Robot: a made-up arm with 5 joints. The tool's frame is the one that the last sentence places.
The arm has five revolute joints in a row. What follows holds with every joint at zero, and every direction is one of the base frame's.
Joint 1 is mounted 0.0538 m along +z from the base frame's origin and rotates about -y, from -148.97 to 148.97 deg.
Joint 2 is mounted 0.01 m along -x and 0.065 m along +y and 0.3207 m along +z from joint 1 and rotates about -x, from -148.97 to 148.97 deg.
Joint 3 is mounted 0.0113 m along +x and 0.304 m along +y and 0.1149 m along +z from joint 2 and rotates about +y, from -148.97 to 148.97 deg.
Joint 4 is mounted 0.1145 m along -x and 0.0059 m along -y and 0.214 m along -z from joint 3 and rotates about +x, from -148.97 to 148.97 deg.
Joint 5 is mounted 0.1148 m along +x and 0.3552 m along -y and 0.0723 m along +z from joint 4 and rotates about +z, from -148.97 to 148.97 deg.
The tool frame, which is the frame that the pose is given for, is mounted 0.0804 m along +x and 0.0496 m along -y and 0.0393 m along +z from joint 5; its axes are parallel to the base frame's.
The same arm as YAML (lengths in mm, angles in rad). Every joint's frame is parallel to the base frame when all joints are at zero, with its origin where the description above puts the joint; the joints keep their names.
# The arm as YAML. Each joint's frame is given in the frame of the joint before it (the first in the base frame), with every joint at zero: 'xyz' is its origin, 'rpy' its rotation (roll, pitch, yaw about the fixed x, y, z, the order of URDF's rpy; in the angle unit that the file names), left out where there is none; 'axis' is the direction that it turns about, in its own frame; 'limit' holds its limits. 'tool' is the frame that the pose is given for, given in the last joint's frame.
units:
  length: mm
  angle: rad
joints:
  - name: joint 1
    type: revolute
    origin:
      xyz: [0.0, 0.0, 53.8]
    axis: [0.0, -1.0, 0.0]
    limit:
      lower: -2.6
      upper: 2.6
  - name: joint 2
    type: revolute
    origin:
      xyz: [-10.0, 65.0, 320.7]
    axis: [-1.0, 0.0, 0.0]
    limit:
      lower: -2.6
      upper: 2.6
  - name: joint 3
    type: revolute
    origin:
      xyz: [11.3, 304.0, 114.9]
    axis: [0.0, 1.0, 0.0]
    limit:
      lower: -2.6
      upper: 2.6
  - name: joint 4
    type: revolute
    origin:
      xyz: [-114.5, -5.9, -214.0]
    axis: [1.0, 0.0, 0.0]
    limit:
      lower: -2.6
      upper: 2.6
  - name: joint 5
    type: revolute
    origin:
      xyz: [114.8, -355.2, 72.3]
    axis: [0.0, 0.0, 1.0]
    limit:
      lower: -2.6
      upper: 2.6
tool:
  origin:
    xyz: [80.4, -49.6, 39.3]

